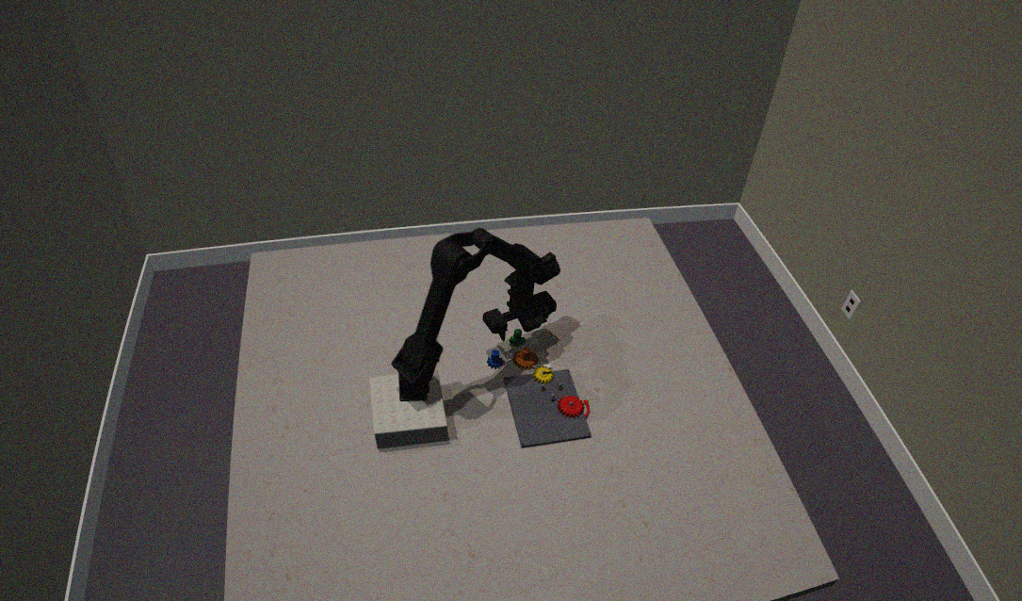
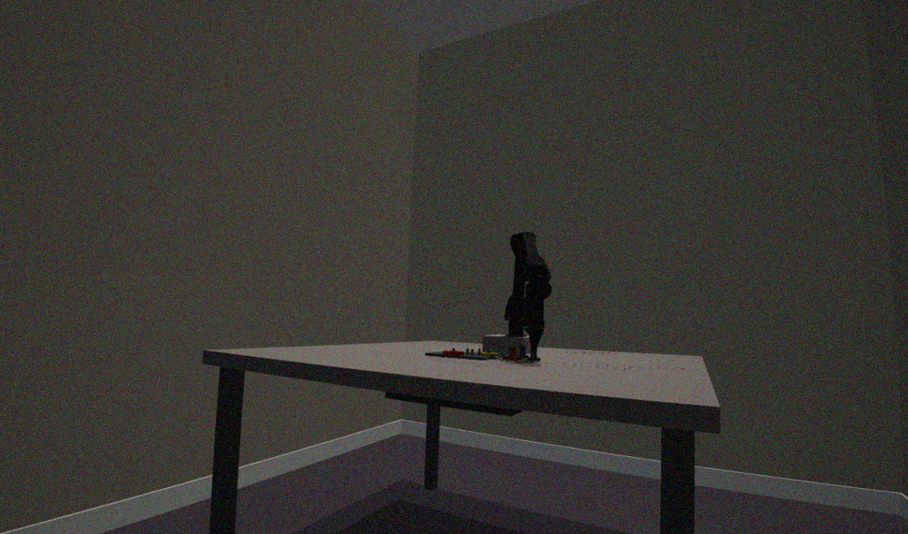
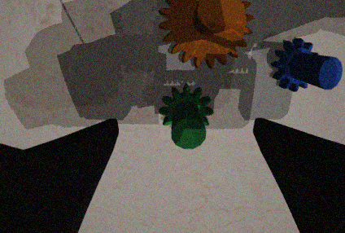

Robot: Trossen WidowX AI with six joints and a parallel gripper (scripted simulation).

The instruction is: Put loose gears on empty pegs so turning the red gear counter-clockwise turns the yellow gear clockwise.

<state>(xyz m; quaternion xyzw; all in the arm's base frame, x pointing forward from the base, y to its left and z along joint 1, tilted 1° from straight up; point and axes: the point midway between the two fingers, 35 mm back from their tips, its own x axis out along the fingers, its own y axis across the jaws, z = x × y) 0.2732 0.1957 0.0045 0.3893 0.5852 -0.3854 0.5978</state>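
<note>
Now: gripper tip 10 mm above the green gear. Round my gripper tip: blue gear 70 mm to the right, 70 mm behind, 10 mm below; yellow gear 130 mm to the right, 50 mm ahead, 10 mm below; orange gear 70 mm to the right, 10 mm below, 10 mm ahead.
</note>
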